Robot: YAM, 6 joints.
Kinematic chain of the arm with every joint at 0, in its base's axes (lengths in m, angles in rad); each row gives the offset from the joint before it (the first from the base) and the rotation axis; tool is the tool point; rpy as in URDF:
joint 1: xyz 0 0 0.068 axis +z
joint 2: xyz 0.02 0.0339 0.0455 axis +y
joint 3: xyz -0.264 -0.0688 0 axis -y
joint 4: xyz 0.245 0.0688 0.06 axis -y
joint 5: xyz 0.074 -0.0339 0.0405 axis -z
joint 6: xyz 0.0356 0 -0.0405 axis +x
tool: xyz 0 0 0 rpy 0 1.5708 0
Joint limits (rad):
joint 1: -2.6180..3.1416
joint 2: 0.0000..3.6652
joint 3: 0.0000..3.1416
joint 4: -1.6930..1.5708
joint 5: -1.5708..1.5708
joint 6: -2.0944..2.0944
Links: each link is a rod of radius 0.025 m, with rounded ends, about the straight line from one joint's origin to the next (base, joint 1, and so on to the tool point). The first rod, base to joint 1, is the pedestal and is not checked.
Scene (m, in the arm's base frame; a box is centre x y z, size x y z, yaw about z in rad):
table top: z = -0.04
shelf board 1: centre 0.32 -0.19 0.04 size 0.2 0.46 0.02 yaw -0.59
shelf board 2: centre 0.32 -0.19 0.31 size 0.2 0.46 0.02 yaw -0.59
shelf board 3: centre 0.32 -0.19 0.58 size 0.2 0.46 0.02 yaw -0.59
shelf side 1: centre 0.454 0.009 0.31 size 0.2 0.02 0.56 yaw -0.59
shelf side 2: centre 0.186 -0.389 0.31 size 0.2 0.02 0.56 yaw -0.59
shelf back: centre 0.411 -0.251 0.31 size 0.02 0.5 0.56 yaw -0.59
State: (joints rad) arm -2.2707 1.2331 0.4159 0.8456 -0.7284 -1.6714
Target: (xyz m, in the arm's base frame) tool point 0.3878 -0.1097 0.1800
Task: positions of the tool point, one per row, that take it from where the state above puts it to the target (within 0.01 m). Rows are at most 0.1 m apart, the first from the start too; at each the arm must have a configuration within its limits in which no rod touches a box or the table.
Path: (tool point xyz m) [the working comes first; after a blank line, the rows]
Joints at the target: -0.3356 1.9319 0.9734 0.8136 -0.7456 -1.6714
Straight joint move there: touches shelf side 2.

1: -0.0895 -0.2342 0.2131
2: -0.0320 -0.2523 0.1984
3: 0.0289 -0.2549 0.1840
4: 0.0888 -0.2416 0.1700
5: 0.1624 -0.2462 0.1788
6: 0.2423 -0.2271 0.1833
7: 0.3205 -0.1815 0.1837
8: 0.3878 -0.1097 0.1800

